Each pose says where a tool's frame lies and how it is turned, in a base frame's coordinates. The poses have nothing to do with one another.
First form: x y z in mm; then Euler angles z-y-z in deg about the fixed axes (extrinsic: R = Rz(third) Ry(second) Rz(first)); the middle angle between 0 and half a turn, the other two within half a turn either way.
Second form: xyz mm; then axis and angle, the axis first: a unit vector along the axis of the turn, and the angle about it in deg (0 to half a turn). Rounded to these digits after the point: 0 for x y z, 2 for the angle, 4 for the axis.
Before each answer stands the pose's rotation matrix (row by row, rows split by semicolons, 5 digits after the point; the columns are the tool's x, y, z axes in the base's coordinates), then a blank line. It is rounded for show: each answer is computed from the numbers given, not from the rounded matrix.
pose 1, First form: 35, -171, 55, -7.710, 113.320, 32.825
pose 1, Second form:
-0.25693 -0.58180 0.77168; -0.32539 0.80394 0.49779; -0.91001 -0.12320 -0.39587

35, -171, 55, -0.3429, 0.9286, 0.1416, 115.11
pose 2, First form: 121, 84, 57, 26.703, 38.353, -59.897
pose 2, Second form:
0.74013 0.59611 0.31122; -0.38070 0.75293 -0.53681; -0.55433 0.27883 0.78420

121, 84, 57, 0.5300, 0.5624, -0.6347, 50.31
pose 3, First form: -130, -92, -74, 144.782, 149.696, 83.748
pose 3, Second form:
-0.49645 0.86633 0.05495; 0.76394 0.40596 0.50159; 0.41223 0.29099 -0.86336

-130, -92, -74, -0.4930, -0.8364, -0.2397, 167.67
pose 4, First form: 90, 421, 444, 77.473, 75.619, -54.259
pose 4, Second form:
0.82381 0.03443 0.56582; 0.52649 0.32349 -0.78623; -0.21010 0.94561 0.24837

90, 421, 444, 0.8834, 0.3958, 0.2510, 78.59
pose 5, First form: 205, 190, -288, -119.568, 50.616, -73.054
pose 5, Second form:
-0.92327 -0.31117 0.22528; 0.04600 -0.67175 -0.73935; 0.38140 -0.67226 0.63451

205, 190, -288, 0.1696, -0.3947, 0.9030, 168.59
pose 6, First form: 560, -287, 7, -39.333, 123.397, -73.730
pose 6, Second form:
-0.72772 0.64476 0.23390; 0.23112 0.55161 -0.80144; -0.64576 -0.52917 -0.55044

560, -287, 7, 0.2697, 0.8714, -0.4098, 149.69
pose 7, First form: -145, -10, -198, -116.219, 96.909, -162.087
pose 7, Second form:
-0.32650 -0.03320 -0.94462; 0.83728 0.45358 -0.30534; 0.43860 -0.89060 -0.12029

-145, -10, -198, -0.3371, -0.7968, 0.5014, 119.78
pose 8, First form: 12, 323, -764, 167.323, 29.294, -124.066
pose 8, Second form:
0.65840 -0.70099 -0.27408; 0.58192 0.70504 -0.40533; 0.47736 0.10738 0.87212

12, 323, -764, 0.3260, -0.4778, 0.8157, 51.85
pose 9, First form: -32, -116, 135, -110.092, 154.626, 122.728
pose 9, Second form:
0.62224 0.74776 -0.23168; 0.76886 -0.52810 0.36050; 0.14721 -0.40245 -0.90353

-32, -116, 135, -0.8954, -0.4447, 0.0248, 154.78
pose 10, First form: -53, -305, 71, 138.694, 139.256, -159.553
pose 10, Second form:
-0.30268 -0.73101 -0.61156; -0.81731 0.52916 -0.22801; 0.49029 0.43082 -0.75763

-53, -305, 71, 0.5120, -0.8563, -0.0671, 139.96
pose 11, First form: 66, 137, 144, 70.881, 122.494, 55.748
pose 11, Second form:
-0.88001 0.01496 0.47472; 0.38635 0.60390 0.69717; -0.27626 0.79692 -0.53721

66, 137, 144, 0.1182, 0.8901, 0.4402, 155.05
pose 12, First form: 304, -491, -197, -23.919, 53.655, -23.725
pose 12, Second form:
0.33283 0.58777 0.73739; -0.58915 0.74019 -0.32408; -0.73629 -0.32657 0.59265

304, -491, -197, -0.0013, 0.7814, -0.6240, 70.56
